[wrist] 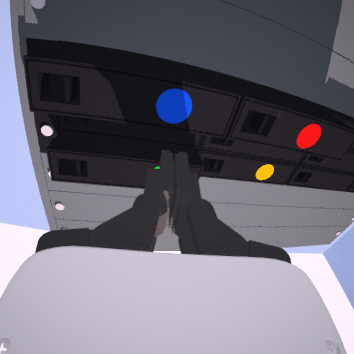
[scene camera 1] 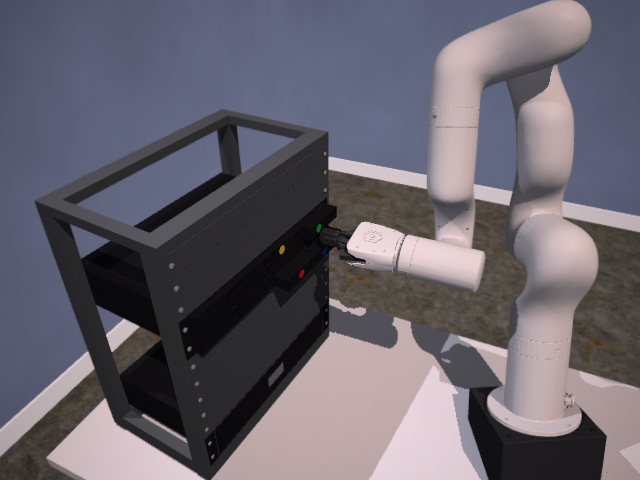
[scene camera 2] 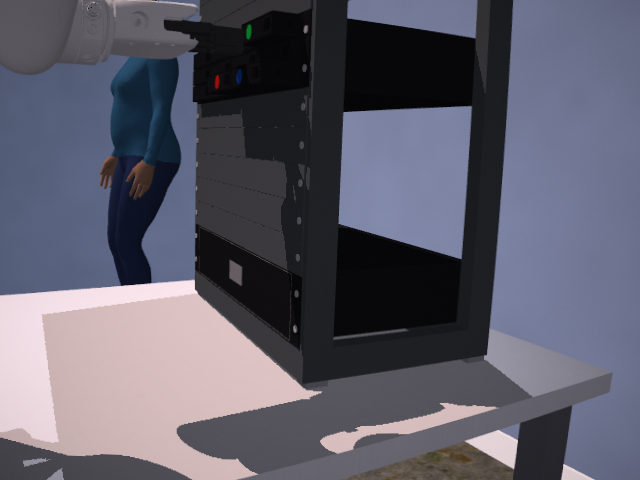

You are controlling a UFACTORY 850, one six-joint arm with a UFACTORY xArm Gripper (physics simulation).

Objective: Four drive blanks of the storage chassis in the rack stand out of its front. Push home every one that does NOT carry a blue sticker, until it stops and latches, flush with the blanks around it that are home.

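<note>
The green-stickered blank (scene camera 1: 325, 212) (scene camera 2: 281, 26) (wrist: 115, 169) stands partly out, top right of the chassis. My gripper (scene camera 1: 322, 235) (scene camera 2: 242, 40) (wrist: 170, 168) is shut and empty, its tips at this blank's front beside the sticker; exact contact is hidden. The blue-stickered blank (scene camera 1: 325, 251) (scene camera 2: 238, 76) (wrist: 135, 100) stands out below it, farther than the green one. The red-stickered blank (scene camera 1: 290, 276) (scene camera 2: 217, 81) (wrist: 281, 128) stands out beside the blue one. The yellow-stickered blank (scene camera 1: 281, 249) (wrist: 240, 168) looks level with its neighbours; it is hidden in scene camera 2.
The rack (scene camera 1: 175, 361) (scene camera 2: 325, 206) stands on a pale table (scene camera 1: 330, 392) (scene camera 2: 124, 372). The arm's black base (scene camera 1: 553, 454) is at the table's right in scene camera 1. A person (scene camera 2: 144, 113) stands behind the table in scene camera 2.
</note>
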